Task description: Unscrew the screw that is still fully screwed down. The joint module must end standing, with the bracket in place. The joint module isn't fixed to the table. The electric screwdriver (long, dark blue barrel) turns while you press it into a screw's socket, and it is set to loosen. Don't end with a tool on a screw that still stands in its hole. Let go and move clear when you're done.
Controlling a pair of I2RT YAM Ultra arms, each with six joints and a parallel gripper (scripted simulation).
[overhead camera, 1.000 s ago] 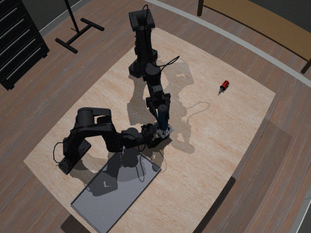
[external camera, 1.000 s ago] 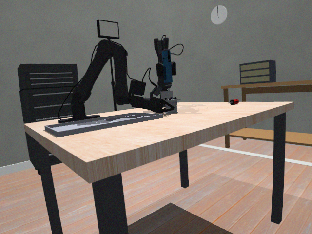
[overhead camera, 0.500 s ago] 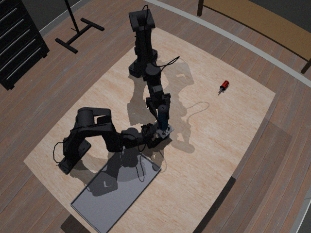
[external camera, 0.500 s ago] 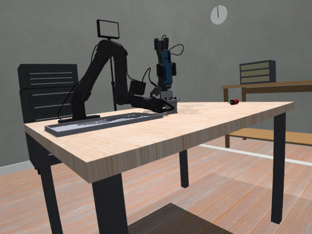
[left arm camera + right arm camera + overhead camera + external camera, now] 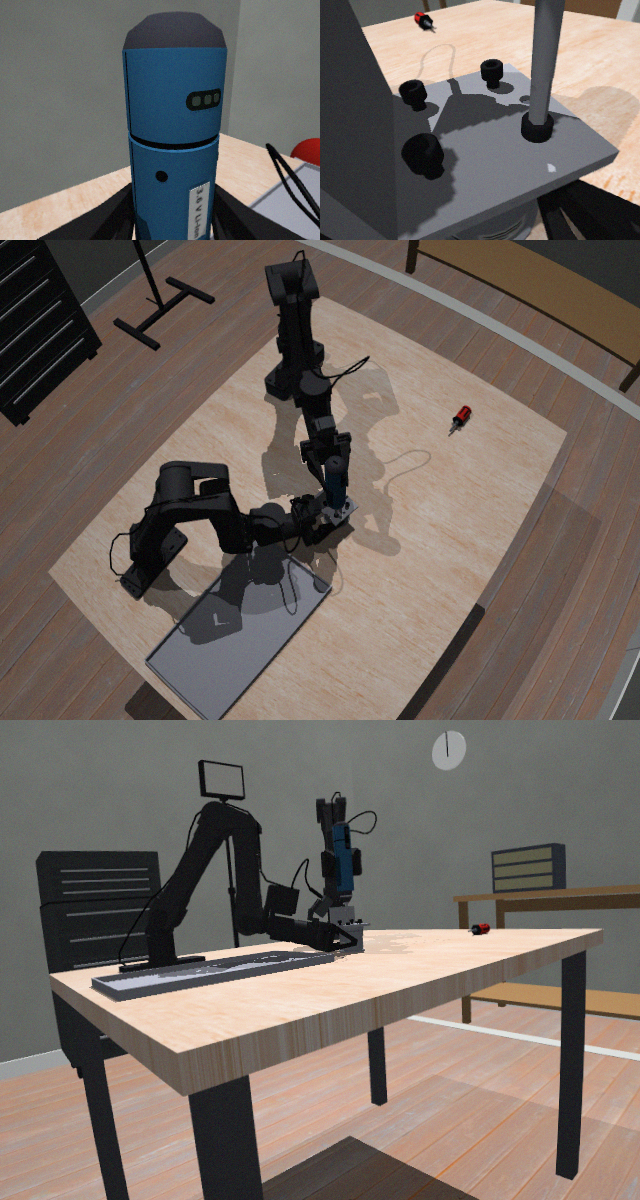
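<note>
My right hand is 50 mm below the grey bracket. The rest, counted from my right hand: shallow grey tray 50 mm behind, 350 mm to the right, 20 mm below; then small red-handled screwdriver 150 mm ahead, 410 mm to the left, 10 mm below.
</note>
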